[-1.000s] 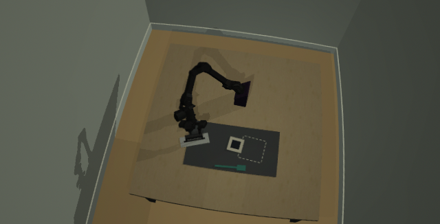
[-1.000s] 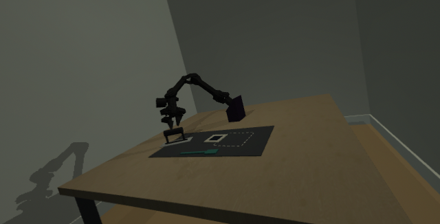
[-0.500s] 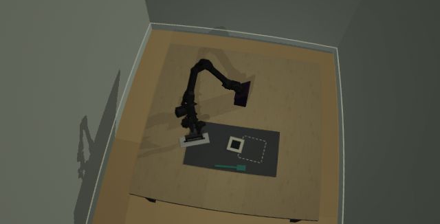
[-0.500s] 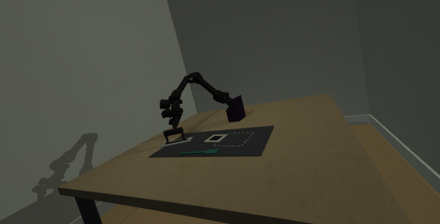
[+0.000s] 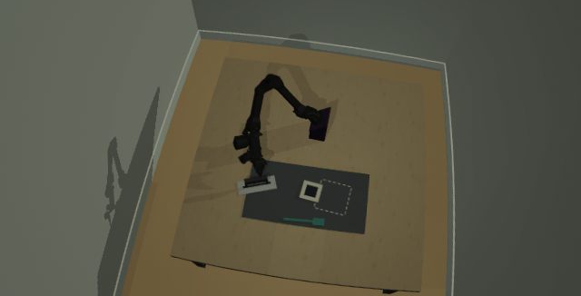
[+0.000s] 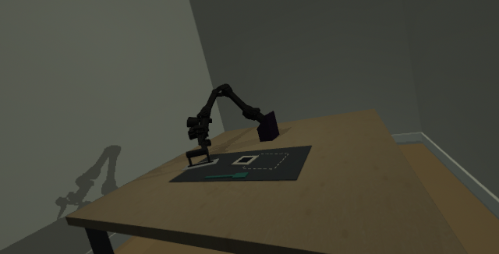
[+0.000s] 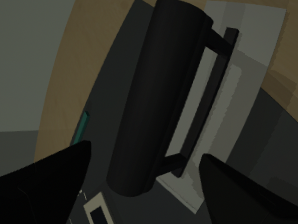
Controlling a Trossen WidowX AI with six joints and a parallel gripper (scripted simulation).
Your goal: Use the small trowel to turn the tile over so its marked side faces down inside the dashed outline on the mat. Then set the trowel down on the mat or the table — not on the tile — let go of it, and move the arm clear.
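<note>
Right now my gripper tip is 2 cm short of the grey flat-bladed trowel, 1 cm to the right of it and 5 cm above it. Also, from my gripper tip: small green trowel 16 cm ahead, 30 cm to the left, 8 cm below; dark mat 2 cm ahead, 26 cm to the left, 11 cm below; tile 1 cm behind, 28 cm to the left, 8 cm below.
</note>
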